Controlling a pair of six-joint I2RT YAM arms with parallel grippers.
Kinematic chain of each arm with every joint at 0, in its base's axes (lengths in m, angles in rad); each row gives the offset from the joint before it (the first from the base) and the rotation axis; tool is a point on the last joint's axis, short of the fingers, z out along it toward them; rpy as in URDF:
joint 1: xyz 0 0 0.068 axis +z
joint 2: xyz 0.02 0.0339 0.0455 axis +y
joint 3: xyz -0.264 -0.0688 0 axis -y
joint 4: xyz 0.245 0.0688 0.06 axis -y
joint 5: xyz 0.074 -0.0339 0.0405 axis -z
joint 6: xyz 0.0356 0 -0.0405 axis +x
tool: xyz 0 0 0 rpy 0 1.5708 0
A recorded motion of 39 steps. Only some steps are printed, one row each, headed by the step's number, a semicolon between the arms.
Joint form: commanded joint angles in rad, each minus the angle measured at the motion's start. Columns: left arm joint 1, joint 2, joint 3, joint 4, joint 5, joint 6; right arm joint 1, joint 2, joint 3, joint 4, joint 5, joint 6.
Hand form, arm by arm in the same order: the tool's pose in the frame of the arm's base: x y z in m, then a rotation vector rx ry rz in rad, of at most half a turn. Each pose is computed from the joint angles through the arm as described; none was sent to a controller.
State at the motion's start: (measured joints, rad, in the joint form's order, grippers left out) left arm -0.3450 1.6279 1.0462 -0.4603 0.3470 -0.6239; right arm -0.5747 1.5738 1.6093 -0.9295 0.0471 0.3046
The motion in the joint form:
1: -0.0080 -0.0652 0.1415 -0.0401 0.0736 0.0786; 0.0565 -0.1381 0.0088 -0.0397 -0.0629 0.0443
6: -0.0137 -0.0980 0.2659 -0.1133 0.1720 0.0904; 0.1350 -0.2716 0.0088 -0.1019 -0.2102 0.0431
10: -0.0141 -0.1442 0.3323 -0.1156 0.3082 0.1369; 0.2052 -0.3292 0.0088 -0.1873 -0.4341 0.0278
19: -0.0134 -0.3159 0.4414 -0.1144 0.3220 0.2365; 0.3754 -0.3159 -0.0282 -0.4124 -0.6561 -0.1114
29: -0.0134 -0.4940 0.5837 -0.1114 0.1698 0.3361; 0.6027 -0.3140 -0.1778 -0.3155 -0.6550 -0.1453
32: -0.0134 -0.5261 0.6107 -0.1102 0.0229 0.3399; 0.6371 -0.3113 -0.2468 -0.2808 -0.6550 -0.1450
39: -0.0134 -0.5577 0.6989 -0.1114 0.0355 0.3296; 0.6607 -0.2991 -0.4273 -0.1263 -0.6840 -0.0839
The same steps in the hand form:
1: 0.3103 -0.1298 0.2618 -0.0484 2.5569 -0.8915; 0.2538 -0.1441 0.4009 0.9838 2.1434 -0.0639
6: 0.3076 -0.1342 0.3083 0.0525 2.4752 -1.0256; 0.2256 -0.0997 0.4296 0.7952 2.1354 0.1382
10: 0.2980 -0.1350 0.3461 0.2273 2.3436 -1.1751; 0.2104 -0.0671 0.4364 0.5984 2.2041 0.4273
19: 0.2518 -0.1179 0.4310 0.4330 2.0100 -1.1328; 0.2061 -0.0208 0.4115 0.2676 2.4806 0.7789
29: 0.1810 -0.0866 0.5141 0.4675 1.6531 -0.9093; 0.2190 0.0265 0.3751 -0.0358 2.5837 0.8656
32: 0.1682 -0.0768 0.5275 0.3574 1.6028 -0.7888; 0.2218 0.0342 0.3567 -0.0651 2.6254 0.8845
39: 0.1391 -0.0663 0.5561 0.3684 1.4828 -0.8050; 0.2318 0.0412 0.3095 -0.0085 2.6746 0.9566

